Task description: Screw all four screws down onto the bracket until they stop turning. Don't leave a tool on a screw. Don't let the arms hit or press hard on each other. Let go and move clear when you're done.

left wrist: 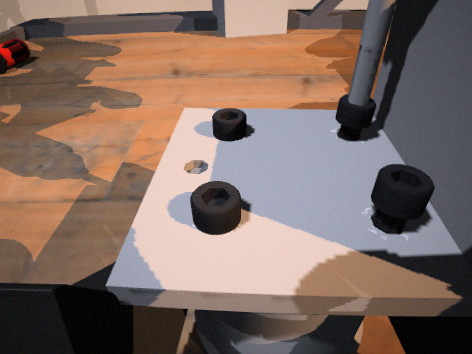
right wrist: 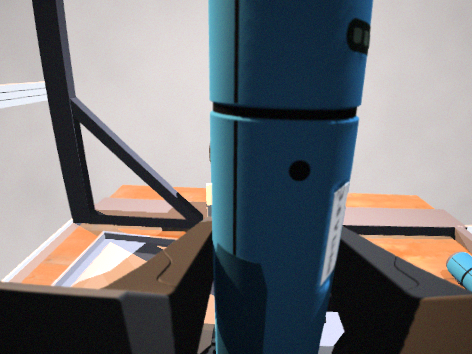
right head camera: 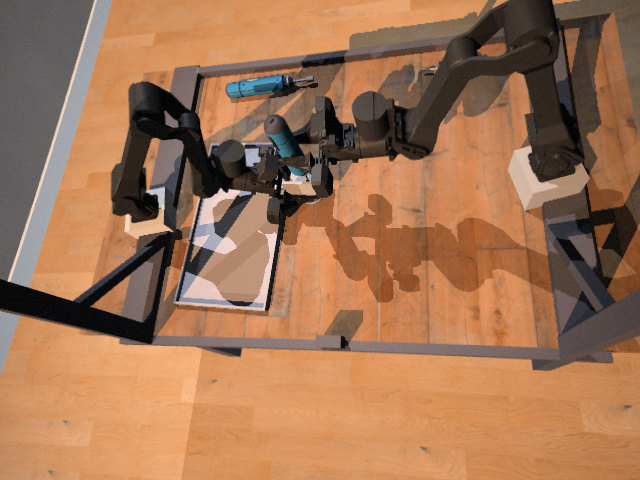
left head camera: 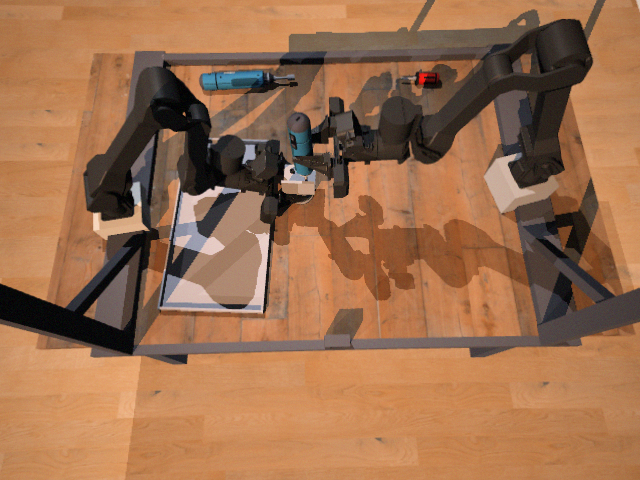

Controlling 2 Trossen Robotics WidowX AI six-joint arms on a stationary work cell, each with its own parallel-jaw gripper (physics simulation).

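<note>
The pale bracket is a square plate on a round base. My left gripper is shut on the bracket, one finger at each side. In the left wrist view, the near left screw and far left screw sit with heads down on the plate. The near right screw stands up with thread showing. The far right screw also shows thread, and the rod of the blue driver is in its head. My right gripper is shut on this upright driver.
A second blue driver lies at the back left. A red screwdriver lies at the back right. A white-lined tray lies under the left arm. The two grippers are close together around the bracket.
</note>
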